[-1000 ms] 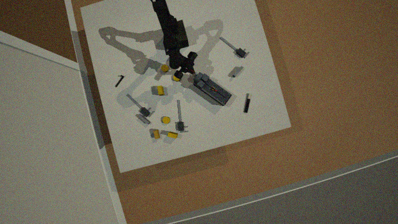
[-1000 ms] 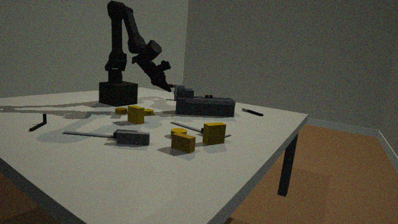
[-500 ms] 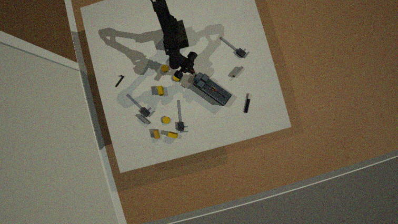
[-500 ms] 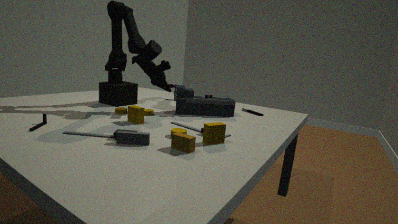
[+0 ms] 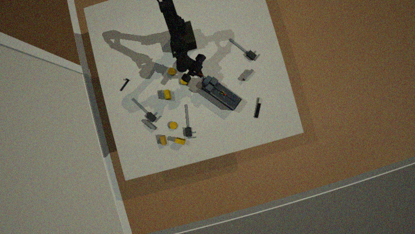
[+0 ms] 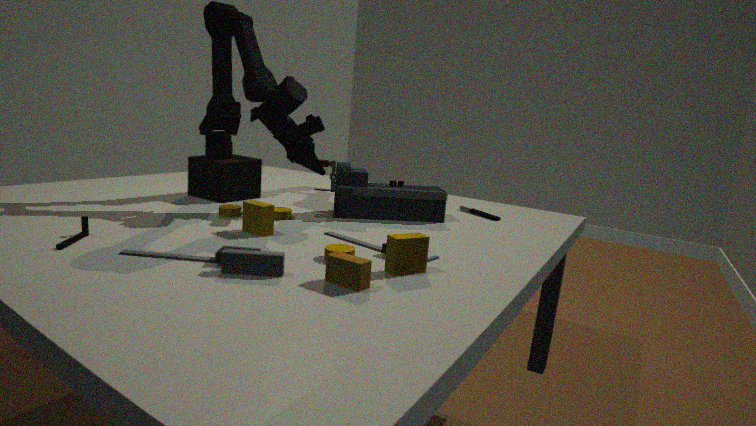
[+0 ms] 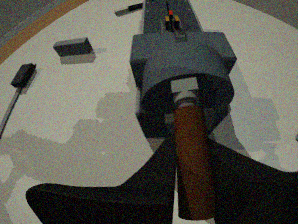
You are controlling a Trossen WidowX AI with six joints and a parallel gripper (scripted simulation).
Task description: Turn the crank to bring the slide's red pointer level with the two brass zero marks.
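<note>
My gripper tip is 20 mm below the brown crank handle, 10 mm to the left of it and 10 mm past it. Round my gripper tip: slide: 160 mm ahead, 90 mm to the left, 10 mm below; black l-shaped key: 490 mm to the right, 210 mm behind, 80 mm below; black bar: 320 mm ahead, 280 mm to the left, 90 mm below.
</note>
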